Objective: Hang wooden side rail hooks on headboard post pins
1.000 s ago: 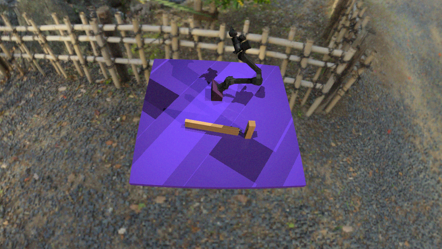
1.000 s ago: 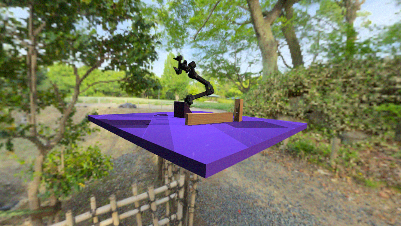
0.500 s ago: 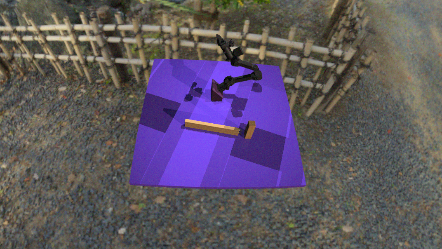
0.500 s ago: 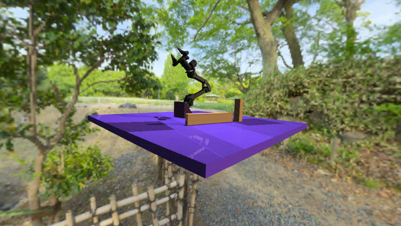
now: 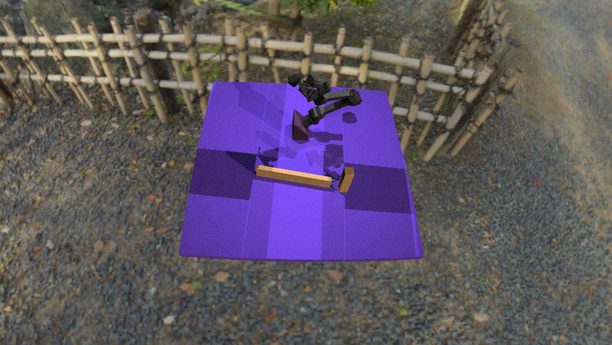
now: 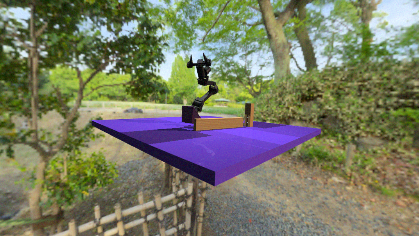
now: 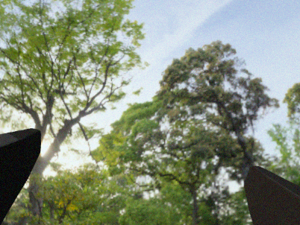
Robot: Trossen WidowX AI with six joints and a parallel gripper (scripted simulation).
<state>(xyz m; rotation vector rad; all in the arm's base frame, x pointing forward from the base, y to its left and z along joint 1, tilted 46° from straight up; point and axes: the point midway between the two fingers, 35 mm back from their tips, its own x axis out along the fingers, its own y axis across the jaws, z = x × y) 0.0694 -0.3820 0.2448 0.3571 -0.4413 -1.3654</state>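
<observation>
My gripper tip is now 320 mm short of the wooden headboard post, 280 mm to the right of it and 440 mm above it.
</observation>
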